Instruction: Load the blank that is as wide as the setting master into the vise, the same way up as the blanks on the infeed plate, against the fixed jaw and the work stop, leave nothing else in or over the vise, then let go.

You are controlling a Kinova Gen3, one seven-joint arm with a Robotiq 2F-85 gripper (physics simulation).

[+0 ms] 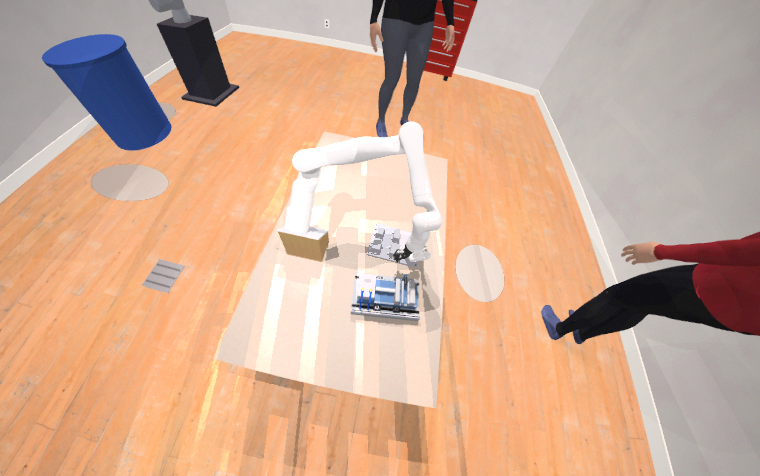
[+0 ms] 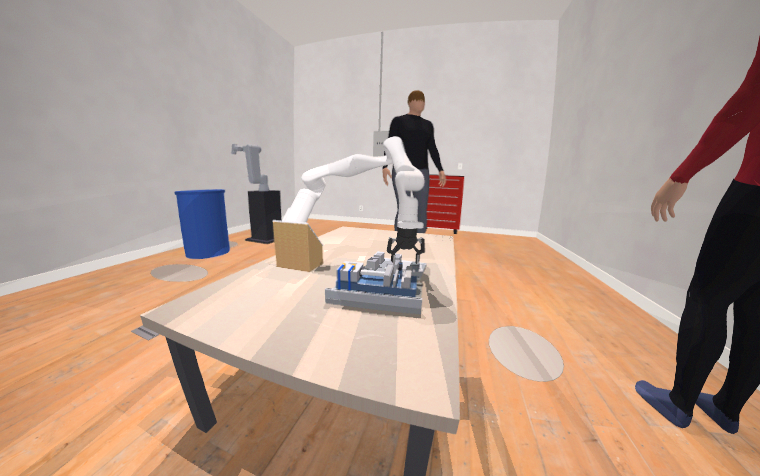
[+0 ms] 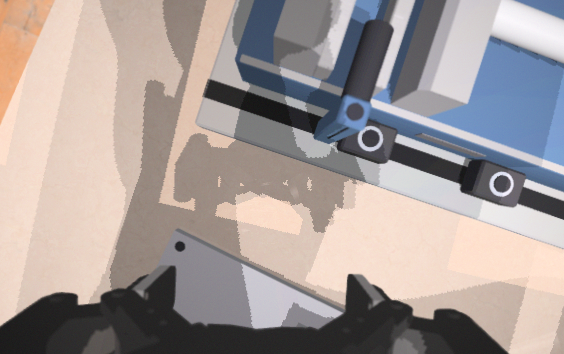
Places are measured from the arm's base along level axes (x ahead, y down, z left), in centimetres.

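Pixels of known places: gripper, fingertip midpoint: (image 1: 407, 260) (image 2: 405, 263) (image 3: 261, 288); arm's base at its link origin: (image 1: 297, 230) (image 2: 291, 229).
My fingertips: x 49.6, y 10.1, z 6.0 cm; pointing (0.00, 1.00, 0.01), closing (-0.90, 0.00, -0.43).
Ahead of a thing's pixels: the offset from my fingertips to its top centre. "spot": to the spot under its first point. Level surfaces: height alone.
My open gripper (image 1: 400, 255) (image 2: 406, 259) (image 3: 261, 288) points down with nothing between its fingers, over the vise-side edge of the infeed plate {spot: dx +2.3, dy +5.8, dz +3.2 cm} (image 3: 212, 282). Grey blocks (image 1: 395, 234) (image 2: 374, 261) stand on the plate; their widths and labels are too small to compare. The blue vise {dx -5.1, dy -3.3, dz -17.6 cm} (image 1: 384, 299) (image 2: 370, 288) (image 3: 520, 110) stands in front of the plate, with pale upright jaw-like blocks {spot: dx -1.3, dy -3.1, dz -16.8 cm} (image 1: 398, 290) (image 3: 440, 55) across it. A grey block {spot: dx +3.8, dy -3.0, dz -10.8 cm} (image 3: 302, 37) stands near its end. I cannot tell which part is the setting master or the work stop, or whether a blank is in the vise.
A black handle {spot: dx +1.0, dy -3.0, dz -11.3 cm} (image 3: 369, 60) on a blue clamp rises at the vise's near side, beside black ringed knobs (image 3: 370, 138) (image 3: 501, 184). The robot's wooden base block (image 1: 304, 245) (image 2: 297, 246) stands left on the table {dy +6.6 cm} (image 1: 314, 347) (image 2: 314, 347). Two people (image 1: 406, 39) (image 1: 723, 280) stand beyond the table.
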